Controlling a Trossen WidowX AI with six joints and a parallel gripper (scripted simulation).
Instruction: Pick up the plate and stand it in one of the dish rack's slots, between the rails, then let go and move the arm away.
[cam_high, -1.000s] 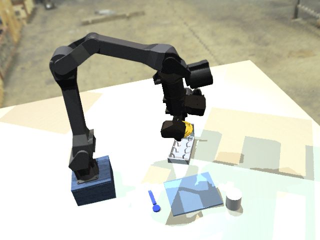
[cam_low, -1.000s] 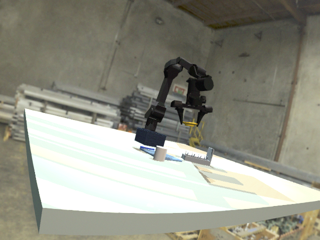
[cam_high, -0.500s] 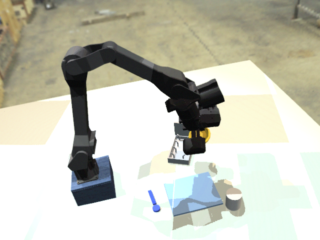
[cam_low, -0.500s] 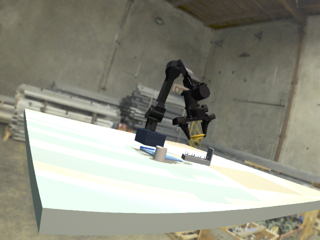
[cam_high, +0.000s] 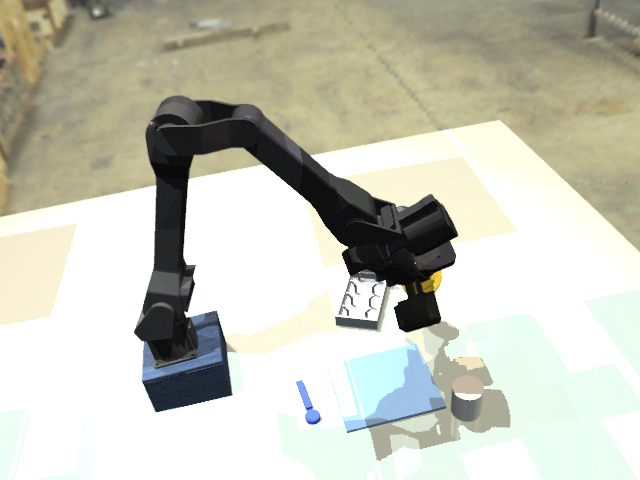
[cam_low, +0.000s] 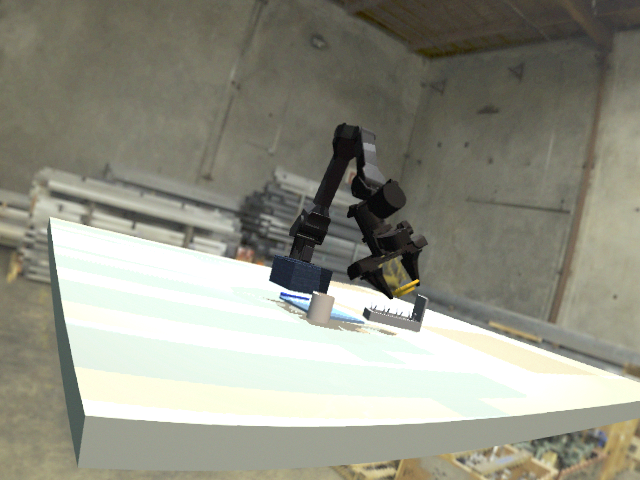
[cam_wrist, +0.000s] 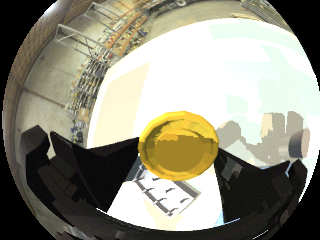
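The grey dish rack lies 80 mm behind my gripper tip, 70 mm to the left of it and 60 mm below it. From my gripper tip the other things lie so: light blue mat: 110 mm behind, 130 mm to the right, 80 mm below; then yellow plate: 10 mm above; then cup: 10 mm behind, 200 mm to the right, 60 mm below.
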